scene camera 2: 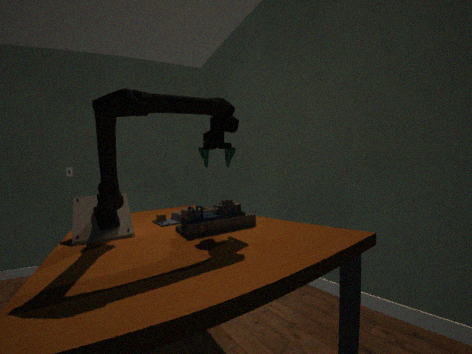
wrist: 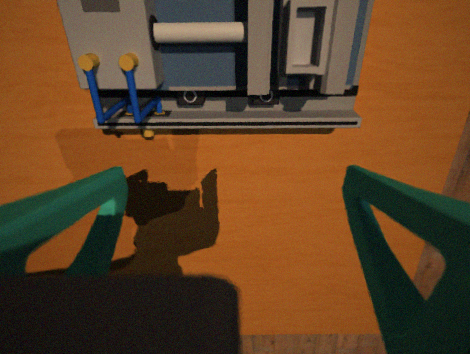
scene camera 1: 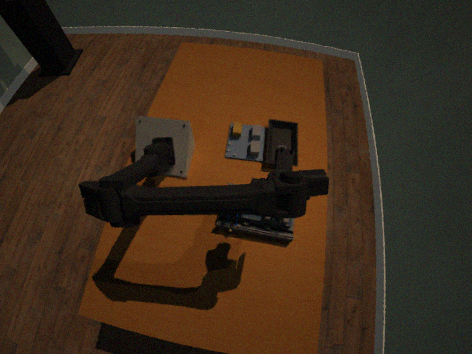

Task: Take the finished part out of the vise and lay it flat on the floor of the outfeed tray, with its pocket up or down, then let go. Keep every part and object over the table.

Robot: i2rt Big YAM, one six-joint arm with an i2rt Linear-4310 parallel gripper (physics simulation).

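The vise stands on the table, partly hidden by the arm in scene view 1. In the wrist view, the finished part, pale with a rectangular pocket facing up, sits between two jaws at the vise's right side. My gripper is wide open and empty, fingers pointing down, high above the table; the arm hides it in scene view 1. In the wrist view the vise lies beyond the fingertips. The dark outfeed tray is beyond the vise in scene view 1; a small light piece in it is partly hidden.
A blue-grey board with a yellow block and two grey blocks lies against the tray. Blue hoses with yellow fittings stick out at the vise's left. The arm's base plate stands at the left.
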